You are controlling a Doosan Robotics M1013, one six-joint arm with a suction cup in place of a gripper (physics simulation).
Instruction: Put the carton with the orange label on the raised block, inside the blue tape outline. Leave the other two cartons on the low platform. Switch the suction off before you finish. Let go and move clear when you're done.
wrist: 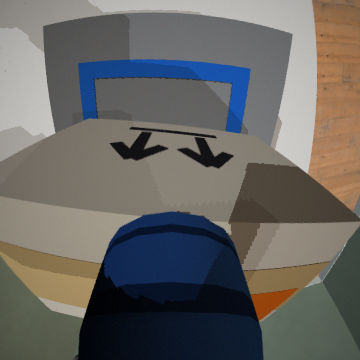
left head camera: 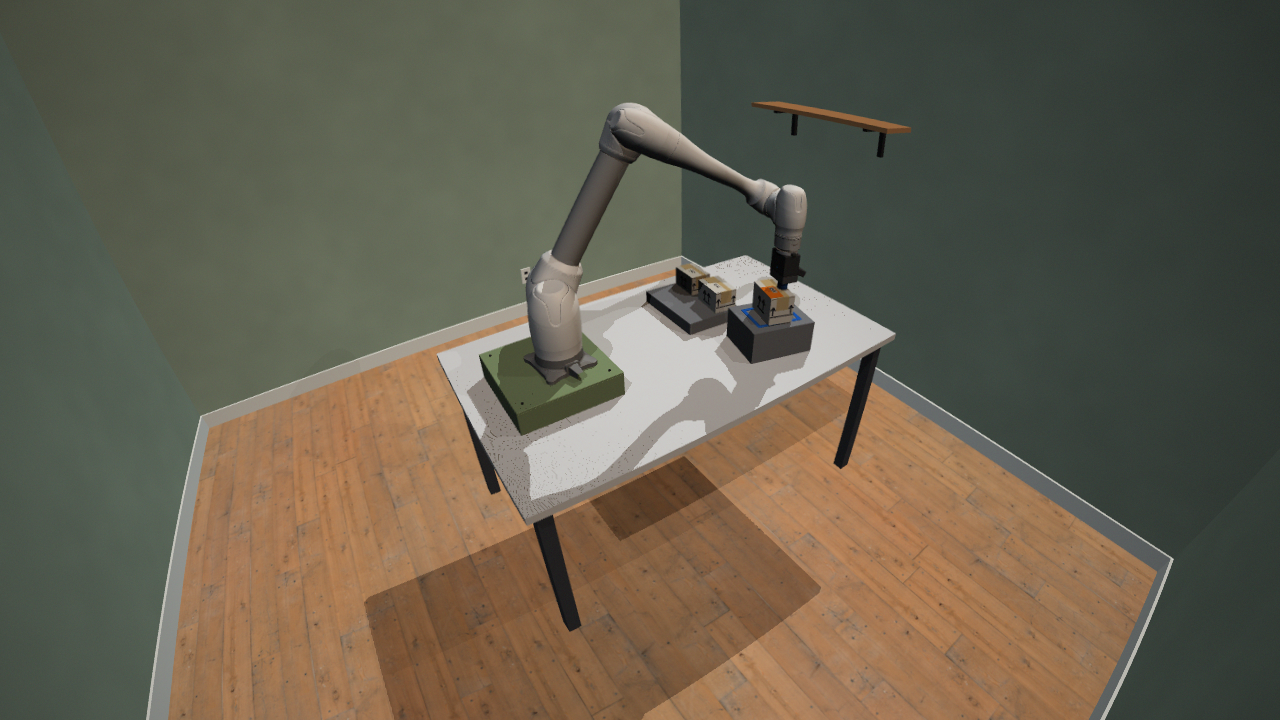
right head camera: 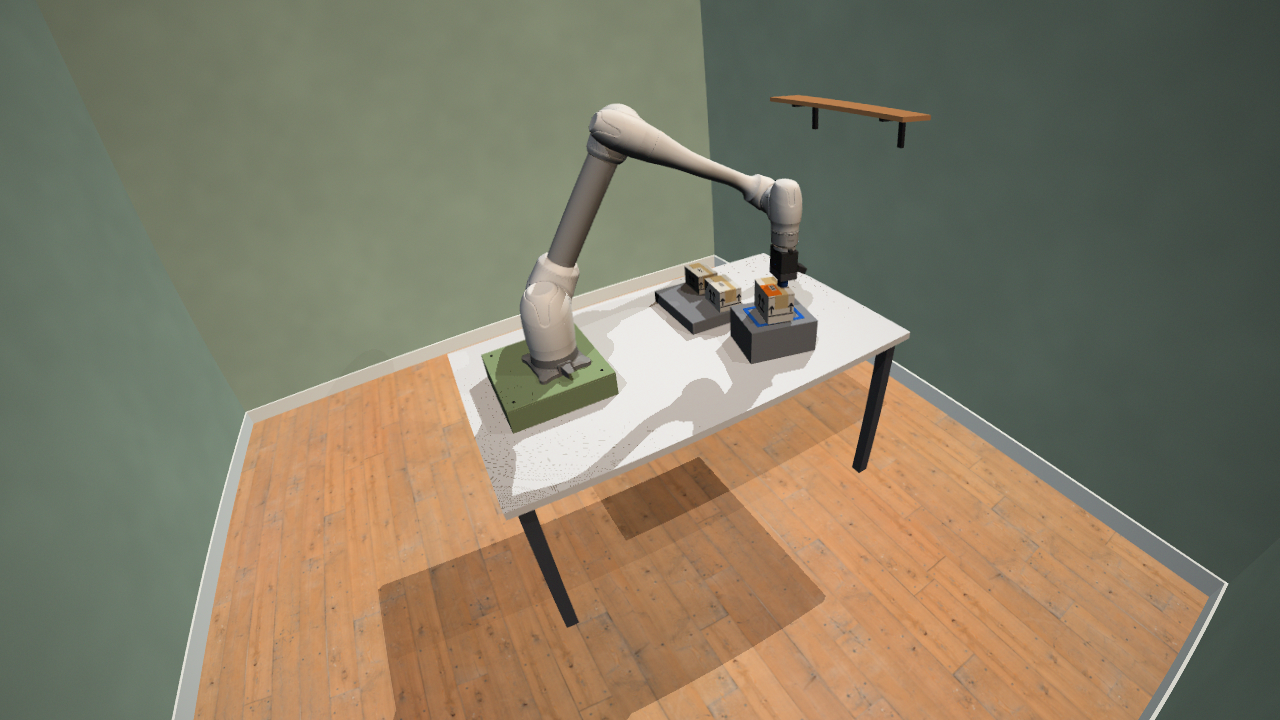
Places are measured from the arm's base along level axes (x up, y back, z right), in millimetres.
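Pixels of known places: hand, tool point: [wrist: 170, 229] [left head camera: 781, 290] [right head camera: 782, 288]; arm's base, link origin: [left head camera: 560, 361] [right head camera: 555, 361].
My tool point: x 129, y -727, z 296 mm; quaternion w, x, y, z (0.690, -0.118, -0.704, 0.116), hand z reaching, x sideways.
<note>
For each thing: its top centre in the pictures, then the offset to it from my tool point. "pt": a spot on its surface instead. Level surfaces: height alone.
- carton with the orange label, top centre: [wrist: 158, 302] [right head camera: 774, 285] [left head camera: 774, 287] dx +14, dy +26, dz -14 mm
- raised block, top centre: [wrist: 160, 167] [right head camera: 773, 313] [left head camera: 771, 314] dx -98, dy +18, dz -21 mm
- blue tape outline, surface spot: [wrist: 165, 68] pt dx -98, dy -59, dz +11 mm
- nearer, top centre: [right head camera: 722, 282] [left head camera: 717, 284] dx -86, dy +14, dz -300 mm
- farther, top centre: [right head camera: 700, 269] [left head camera: 692, 270] dx -93, dy -14, dz -469 mm
- low platform, top centre: [right head camera: 699, 298] [left head camera: 692, 299] dx -171, dy +62, dz -390 mm
- white table, surface height: dx -219 mm
The carton with the orange label [left head camera: 775, 308] [right head camera: 775, 304] [wrist: 175, 180] is upright over the raised block [left head camera: 780, 345] [right head camera: 775, 345] [wrist: 90, 42]. My suction cup [left head camera: 783, 286] [right head camera: 782, 283] [wrist: 172, 250] is on its top and holds it. The carton's bottom is at or very close to the block's top; contact cannot be told. The blue tape outline [wrist: 165, 68] shows around its base; its near part is hidden in the wrist view. The other two cartons, one nearer [left head camera: 717, 293] [right head camera: 723, 293] and one farther [left head camera: 689, 279] [right head camera: 698, 278], stand on the low platform [left head camera: 671, 305] [right head camera: 680, 309].
The low platform is close to the raised block on the white table [left head camera: 662, 358] [right head camera: 662, 358]. The green arm base [left head camera: 572, 404] [right head camera: 563, 402] stands at the table's other end. A wooden shelf [left head camera: 832, 117] [right head camera: 850, 108] is on the wall behind the arm.
</note>
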